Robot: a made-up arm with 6 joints. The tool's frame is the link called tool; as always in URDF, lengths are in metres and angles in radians.
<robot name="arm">
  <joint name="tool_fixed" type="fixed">
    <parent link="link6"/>
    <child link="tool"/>
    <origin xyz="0 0 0" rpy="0 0 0"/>
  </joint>
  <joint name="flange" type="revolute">
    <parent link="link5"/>
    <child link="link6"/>
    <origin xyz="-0.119 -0.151 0" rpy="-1.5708 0 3.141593"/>
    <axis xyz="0 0 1"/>
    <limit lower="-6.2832" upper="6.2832"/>
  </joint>
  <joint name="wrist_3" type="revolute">
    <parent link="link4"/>
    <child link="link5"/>
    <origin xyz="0 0 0" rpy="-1.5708 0 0"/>
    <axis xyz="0 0 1"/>
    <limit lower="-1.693" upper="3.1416"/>
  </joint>
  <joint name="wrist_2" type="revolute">
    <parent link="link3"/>
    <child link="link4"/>
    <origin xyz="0.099 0.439 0" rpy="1.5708 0 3.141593"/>
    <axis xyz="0 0 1"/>
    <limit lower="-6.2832" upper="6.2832"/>
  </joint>
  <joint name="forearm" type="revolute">
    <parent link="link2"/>
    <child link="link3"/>
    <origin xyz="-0.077 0.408 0" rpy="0 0 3.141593"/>
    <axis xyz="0 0 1"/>
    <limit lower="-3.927" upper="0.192"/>
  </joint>
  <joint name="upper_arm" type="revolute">
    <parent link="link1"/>
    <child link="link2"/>
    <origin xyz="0 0 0" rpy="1.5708 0 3.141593"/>
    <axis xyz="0 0 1"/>
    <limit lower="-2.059" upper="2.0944"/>
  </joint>
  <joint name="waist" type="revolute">
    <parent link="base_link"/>
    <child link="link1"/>
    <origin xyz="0 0 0.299" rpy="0 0 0"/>
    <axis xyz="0 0 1"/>
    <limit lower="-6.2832" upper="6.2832"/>
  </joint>
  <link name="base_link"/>
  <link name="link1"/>
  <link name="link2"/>
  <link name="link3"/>
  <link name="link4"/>
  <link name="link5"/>
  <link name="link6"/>
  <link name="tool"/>
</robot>
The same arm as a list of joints. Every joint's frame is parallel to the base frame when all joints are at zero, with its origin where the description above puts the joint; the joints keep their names.
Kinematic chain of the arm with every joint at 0, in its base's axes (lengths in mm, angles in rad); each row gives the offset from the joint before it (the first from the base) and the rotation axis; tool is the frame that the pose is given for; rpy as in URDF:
waist: xyz 0 0 299 axis +z
upper_arm: xyz 0 0 0 axis +y
forearm: xyz 77 0 408 axis +y
wrist_2: xyz 99 0 -439 axis -z
wrist_3: xyz 0 0 0 axis +y
flange: xyz 119 0 -151 axis -z
tool: xyz 0 0 0 rpy 3.1416 0 0
Joint limits (rad, base to tool): -6.2832..6.2832 -2.059..2.0944 -3.927..0.192 -6.2832..6.2832 -1.693..3.1416 -6.2832..6.2832

